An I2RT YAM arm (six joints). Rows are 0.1 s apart.
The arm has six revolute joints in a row. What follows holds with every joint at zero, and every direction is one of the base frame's. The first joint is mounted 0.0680 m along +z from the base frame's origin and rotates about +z. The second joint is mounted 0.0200 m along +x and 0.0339 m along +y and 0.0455 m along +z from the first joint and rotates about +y. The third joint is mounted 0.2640 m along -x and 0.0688 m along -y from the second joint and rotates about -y. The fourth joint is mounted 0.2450 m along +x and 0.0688 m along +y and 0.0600 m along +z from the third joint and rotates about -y. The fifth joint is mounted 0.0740 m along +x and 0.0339 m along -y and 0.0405 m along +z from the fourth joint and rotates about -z. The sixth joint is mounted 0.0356 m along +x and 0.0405 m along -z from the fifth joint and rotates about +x. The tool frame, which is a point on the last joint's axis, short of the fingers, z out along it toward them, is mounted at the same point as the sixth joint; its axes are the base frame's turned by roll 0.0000, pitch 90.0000 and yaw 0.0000 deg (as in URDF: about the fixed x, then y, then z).
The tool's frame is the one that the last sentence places.
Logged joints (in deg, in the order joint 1, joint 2, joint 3, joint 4, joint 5, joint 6), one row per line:
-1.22, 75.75, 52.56, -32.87, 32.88, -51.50
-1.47, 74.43, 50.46, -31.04, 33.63, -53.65
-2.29, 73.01, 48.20, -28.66, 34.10, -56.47
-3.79, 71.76, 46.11, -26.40, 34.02, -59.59
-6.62, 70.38, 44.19, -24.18, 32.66, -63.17
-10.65, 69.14, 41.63, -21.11, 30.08, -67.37
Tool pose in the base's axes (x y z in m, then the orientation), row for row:
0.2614, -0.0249, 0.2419, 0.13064, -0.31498, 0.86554, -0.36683
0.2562, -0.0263, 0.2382, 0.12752, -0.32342, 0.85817, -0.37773
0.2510, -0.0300, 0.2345, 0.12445, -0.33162, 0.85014, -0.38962
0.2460, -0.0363, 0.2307, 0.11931, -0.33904, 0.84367, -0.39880
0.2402, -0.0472, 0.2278, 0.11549, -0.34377, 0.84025, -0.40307
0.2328, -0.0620, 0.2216, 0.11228, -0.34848, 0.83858, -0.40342
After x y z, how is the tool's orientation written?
As a quaternion, w x y z.
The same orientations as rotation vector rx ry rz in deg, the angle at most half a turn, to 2 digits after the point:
-52.42, 144.04, -61.05
-53.92, 143.06, -62.97
-55.38, 141.97, -65.07
-56.79, 141.31, -66.80
-57.71, 141.04, -67.66
-58.60, 141.02, -67.84

